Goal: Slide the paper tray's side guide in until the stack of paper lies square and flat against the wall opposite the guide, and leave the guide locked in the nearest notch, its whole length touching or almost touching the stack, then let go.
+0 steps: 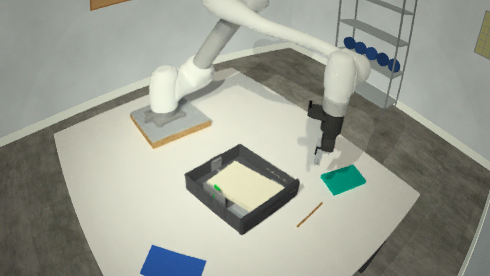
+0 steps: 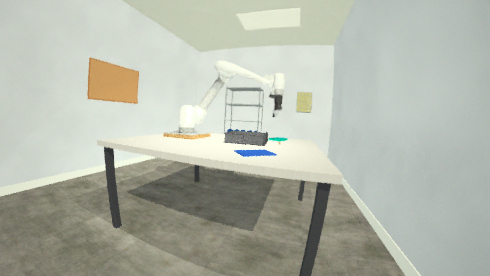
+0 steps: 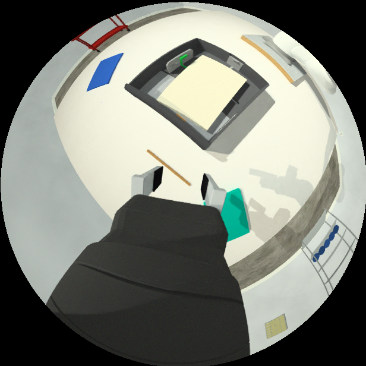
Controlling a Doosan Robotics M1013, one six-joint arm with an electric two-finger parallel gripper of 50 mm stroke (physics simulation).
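Frame: origin at the arm's base, x right, y back, z down, level; centimetres.
Seen in the pictures: gripper, fingertip midpoint: (image 1: 317, 159) (image 2: 275, 117); arm's base at its link origin: (image 1: 164, 114) (image 2: 186, 132).
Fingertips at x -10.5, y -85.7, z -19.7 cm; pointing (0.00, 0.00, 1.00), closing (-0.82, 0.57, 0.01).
Offsets run from my fingertips to a thing's top centre.
The dark paper tray {dx +14.9, dy +21.7, dz +14.2 cm} (image 1: 270, 206) (image 2: 246, 138) (image 3: 167, 117) stands on the table. The cream stack of paper {dx +12.8, dy +21.3, dz +19.4 cm} (image 1: 245, 185) (image 3: 205, 90) lies in it, turned slightly against the walls, with a gap to the wall opposite the guide. The grey side guide {dx +25.2, dy +24.6, dz +15.7 cm} (image 1: 220, 197) (image 3: 174, 62) with its green lever {dx +24.2, dy +24.6, dz +15.7 cm} (image 1: 217, 188) (image 3: 183, 60) stands upright near the tray's other side wall. One end of it is close to a stack corner, and the gap widens along it; contact cannot be told. My gripper (image 1: 317, 159) (image 2: 274, 116) (image 3: 181, 177) is open and empty, pointing down, high above the table and beyond the tray, near the teal block.
The teal block {dx -24.9, dy -4.1, dz +22.0 cm} (image 1: 343, 180) (image 2: 278, 139) (image 3: 236, 215) and a thin brown stick {dx +3.0, dy -5.7, dz +23.1 cm} (image 1: 310, 215) (image 3: 167, 166) lie beside the tray. A blue sheet {dx +60.3, dy +7.7, dz +23.0 cm} (image 1: 173, 261) (image 2: 255, 153) (image 3: 105, 71) lies on its other side. The arm's base stands on a wood-edged board (image 1: 195, 121).
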